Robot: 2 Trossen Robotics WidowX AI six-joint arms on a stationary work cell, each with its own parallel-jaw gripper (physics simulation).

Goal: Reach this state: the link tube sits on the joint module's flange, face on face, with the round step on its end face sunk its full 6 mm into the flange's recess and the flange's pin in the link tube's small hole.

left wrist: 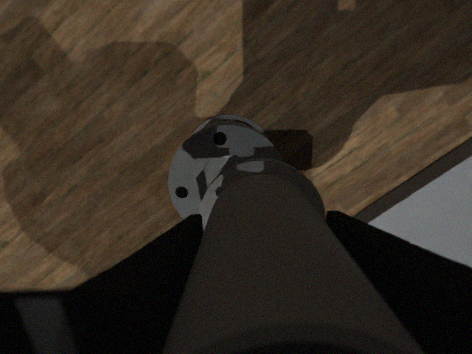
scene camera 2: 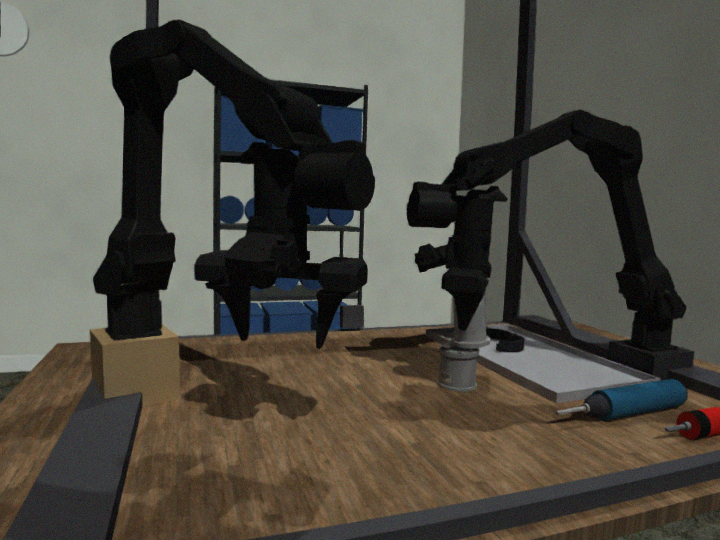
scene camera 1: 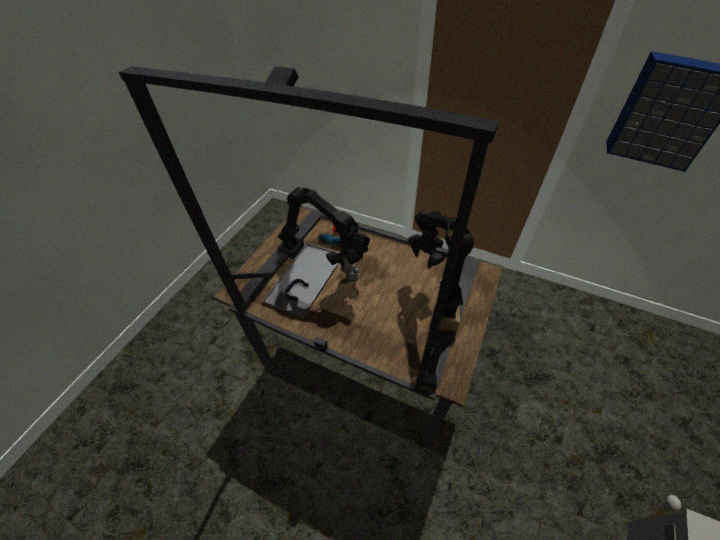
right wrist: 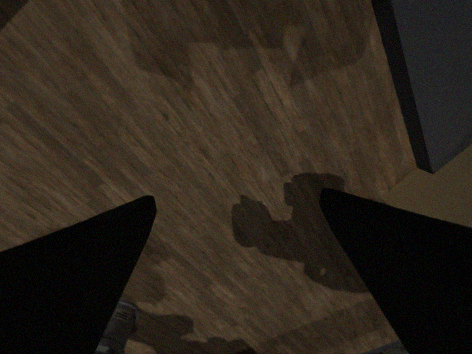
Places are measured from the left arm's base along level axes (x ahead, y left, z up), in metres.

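Where they show: left gripper, fingertip midpoint: [left wrist: 263,222] [scene camera 2: 464,326] [scene camera 1: 348,265]; right gripper, fingertip midpoint: [scene camera 2: 281,343] [scene camera 1: 422,262] [right wrist: 238,199]; left arm's base, origin of the base link: [scene camera 2: 650,346] [scene camera 1: 290,244]; right arm's base, origin of the base link: [scene camera 2: 133,332] [scene camera 1: 447,311].
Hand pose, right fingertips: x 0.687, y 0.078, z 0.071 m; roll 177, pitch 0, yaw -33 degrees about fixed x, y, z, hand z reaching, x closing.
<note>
Each offset is from my right fingertips to the centre of the thing. "*": to the spot under its first point.
The grey joint module @[0.122 m right, 0.310 m back, 0.088 m down] [scene camera 2: 458,372] [left wrist: 187,167] [right wrist: 120,320] stands upright on the table, flange up. My left gripper [scene camera 2: 465,325] [left wrist: 263,222] is shut on the pale link tube @[0.126 m right, 0.328 m back, 0.005 m down] [scene camera 2: 478,329] [left wrist: 270,260], which is upright above the module. In scene camera 2 the tube's lower rim sits right of the module's flange, very close over it. In the left wrist view two dark flange holes show uncovered beside the tube. The round step, small hole, pin and recess are not clearly visible; contact cannot be told. My right gripper [scene camera 1: 423,260] [scene camera 2: 281,342] [right wrist: 238,199] is open and empty above the table.
A white tray @[0.217 m right, 0.521 m back, 0.111 m down] [scene camera 1: 314,267] [scene camera 2: 552,372] with a black curved part @[* 0.263 m right, 0.544 m back, 0.111 m down] [scene camera 1: 297,283] [scene camera 2: 508,341] lies beside the module. A blue-handled tool @[0.061 m left, 0.469 m back, 0.099 m down] [scene camera 1: 328,238] [scene camera 2: 645,399] and a red one @[0.147 m left, 0.500 m back, 0.102 m down] [scene camera 2: 699,423] lie near the tray. A wooden block @[0.203 m right, 0.174 m ahead, 0.073 m down] [scene camera 2: 139,363] supports the right arm.
</note>
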